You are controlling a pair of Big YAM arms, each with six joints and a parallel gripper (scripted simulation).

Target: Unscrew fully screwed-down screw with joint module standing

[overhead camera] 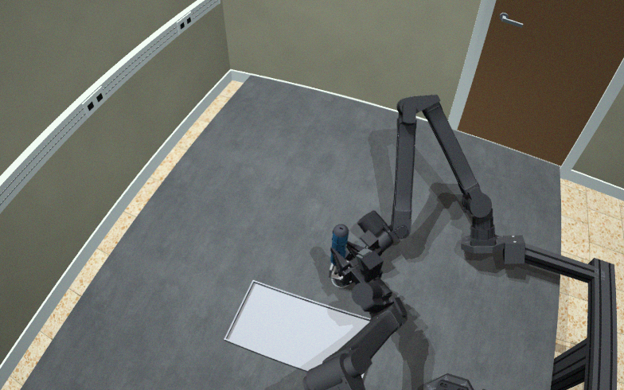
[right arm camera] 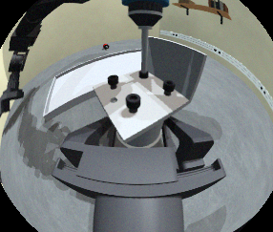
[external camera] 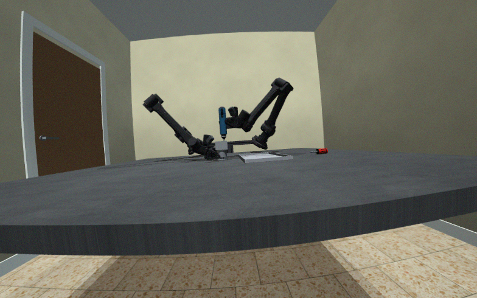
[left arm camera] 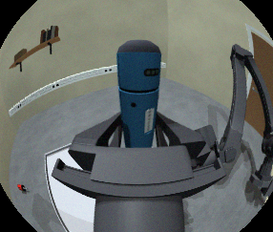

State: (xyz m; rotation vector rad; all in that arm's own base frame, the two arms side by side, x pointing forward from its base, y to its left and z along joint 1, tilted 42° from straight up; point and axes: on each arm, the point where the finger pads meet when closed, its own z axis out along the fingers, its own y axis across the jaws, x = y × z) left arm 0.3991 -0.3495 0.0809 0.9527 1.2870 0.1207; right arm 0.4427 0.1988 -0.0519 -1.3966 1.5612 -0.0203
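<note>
The grey bracket is 50 mm above my right hand. Also, from my right hand: flat white tray (220 mm to the left, 40 mm ahead, 20 mm below); then red-handled screwdriver (550 mm to the left, 100 mm ahead, 10 mm below).
</note>
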